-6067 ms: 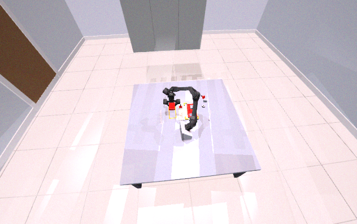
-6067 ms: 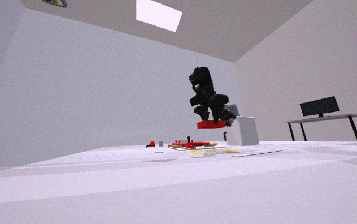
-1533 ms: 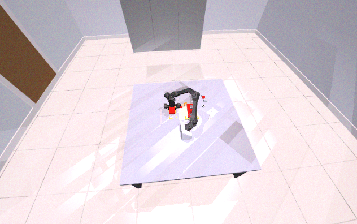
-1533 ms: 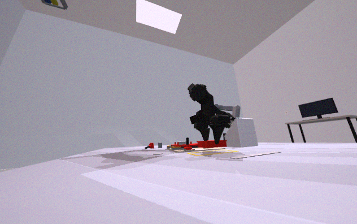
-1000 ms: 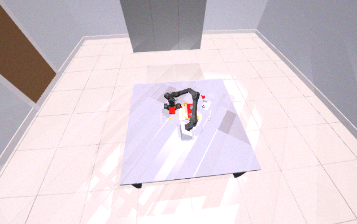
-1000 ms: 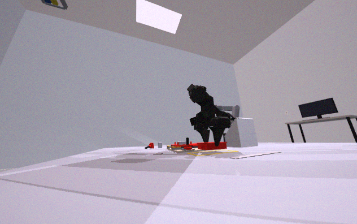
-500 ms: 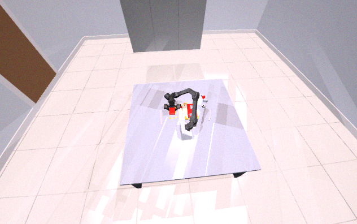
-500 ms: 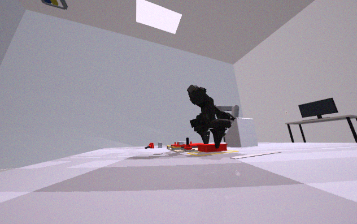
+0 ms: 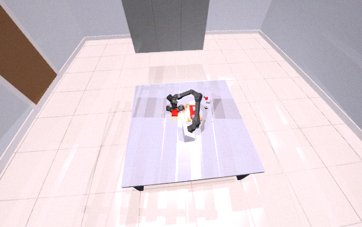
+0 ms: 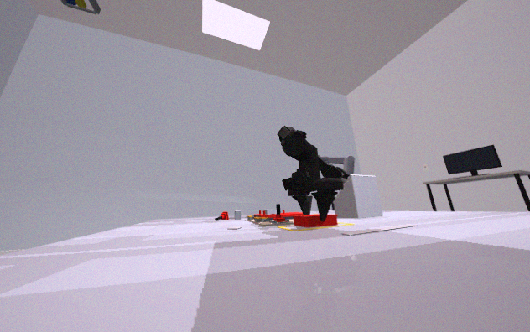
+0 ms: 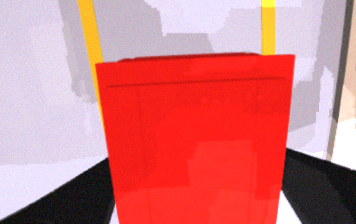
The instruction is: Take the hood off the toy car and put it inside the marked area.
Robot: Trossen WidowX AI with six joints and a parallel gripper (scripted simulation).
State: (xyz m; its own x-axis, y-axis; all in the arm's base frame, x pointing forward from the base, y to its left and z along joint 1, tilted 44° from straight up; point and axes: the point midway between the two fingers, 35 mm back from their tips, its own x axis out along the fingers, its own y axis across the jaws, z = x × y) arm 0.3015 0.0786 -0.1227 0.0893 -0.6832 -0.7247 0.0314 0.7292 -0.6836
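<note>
Right now my gripper tip is right at the red hood. Also, from my gripper tip: thin white strip: 70 mm behind, 140 mm to the left, 10 mm below.
</note>
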